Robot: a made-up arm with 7 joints.
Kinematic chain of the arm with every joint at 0, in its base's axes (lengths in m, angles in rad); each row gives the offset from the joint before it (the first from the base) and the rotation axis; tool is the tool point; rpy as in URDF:
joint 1: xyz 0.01 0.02 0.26 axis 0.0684 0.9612 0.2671
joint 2: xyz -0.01 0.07 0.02 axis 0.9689 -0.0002 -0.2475
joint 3: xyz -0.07 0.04 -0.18 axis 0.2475 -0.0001 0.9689
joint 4: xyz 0 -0.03 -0.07 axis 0.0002 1 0
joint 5: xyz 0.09 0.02 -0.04 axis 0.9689 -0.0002 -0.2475
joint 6: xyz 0.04 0.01 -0.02 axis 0.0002 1 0
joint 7: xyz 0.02 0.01 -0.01 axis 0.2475 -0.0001 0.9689
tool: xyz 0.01 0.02 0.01 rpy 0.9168 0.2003 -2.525
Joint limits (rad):
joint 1: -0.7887..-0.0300
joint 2: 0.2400..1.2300
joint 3: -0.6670..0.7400
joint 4: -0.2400..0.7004
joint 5: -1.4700..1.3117
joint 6: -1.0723..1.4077
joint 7: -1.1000..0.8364
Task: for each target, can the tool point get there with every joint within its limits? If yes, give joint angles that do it. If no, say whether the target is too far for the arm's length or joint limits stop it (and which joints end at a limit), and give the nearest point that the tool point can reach.
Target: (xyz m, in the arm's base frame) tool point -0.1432 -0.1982 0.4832
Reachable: no: joint limits stop it (at a limit: joint 1, joint 2, joint 3, joint 4, joint 5) | nearest point 0.1798 0.0282 0.1304 | short by 0.529 m
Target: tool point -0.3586 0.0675 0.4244
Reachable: no: joint limits stop it (at a limit: joint 1, joint 2, joint 3, joint 4, joint 5, joint 6) | nearest point 0.0745 0.3364 0.3949 | short by 0.511 m
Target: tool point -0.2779 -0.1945 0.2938
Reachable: no: joint limits stop it (at a limit: joint 1, joint 2, joint 3, joint 4, joint 5, joint 6) | nearest point 0.0342 0.0549 0.0475 | short by 0.469 m
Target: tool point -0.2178 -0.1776 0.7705
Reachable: no: too far | nearest point 0.0991 0.3192 0.4072 | short by 0.692 m
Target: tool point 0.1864 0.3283 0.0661
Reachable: yes | joints -0.4515 0.3661 0.5471 0.1543 -0.2431 -0.1733 0.0513
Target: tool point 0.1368 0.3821 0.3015
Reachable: yes | joints -0.2164 1.1132 0.5709 0.0301 1.0747 0.5992 0.1521
